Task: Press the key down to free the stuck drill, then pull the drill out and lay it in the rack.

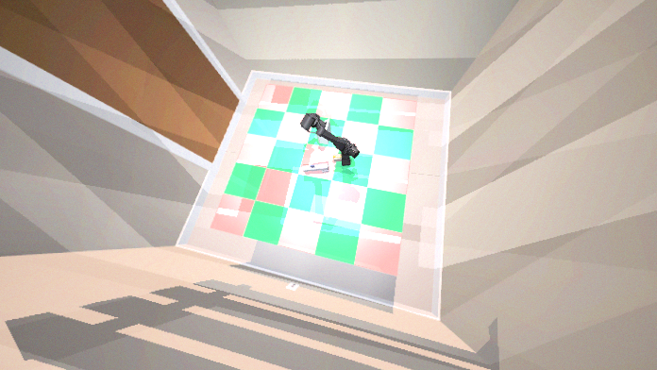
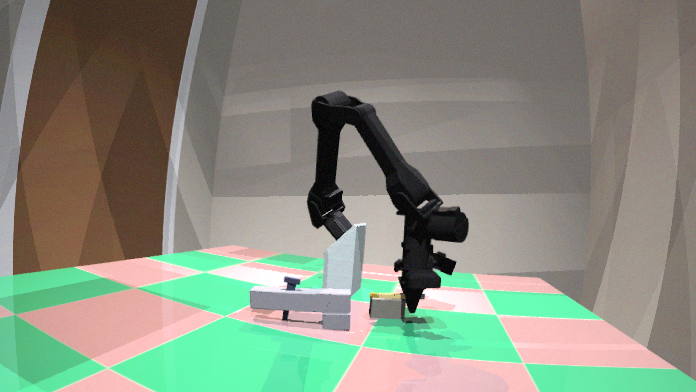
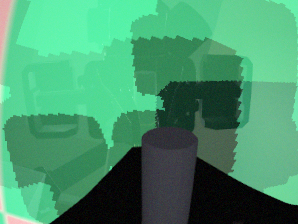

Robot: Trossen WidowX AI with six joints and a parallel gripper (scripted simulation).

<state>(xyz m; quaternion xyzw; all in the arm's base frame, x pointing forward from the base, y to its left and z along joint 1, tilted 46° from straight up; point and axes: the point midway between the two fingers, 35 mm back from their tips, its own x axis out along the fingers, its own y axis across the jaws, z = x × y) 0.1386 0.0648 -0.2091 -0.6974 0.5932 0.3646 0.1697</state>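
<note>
Right now my gripper tip is 40 mm to the left of the drill, 30 mm below it and 10 mm short of it. Round my gripper tip: rack (50 mm to the right, 10 mm ahead, 10 mm above); key (210 mm to the right, 140 mm ahead, 40 mm above).
</note>
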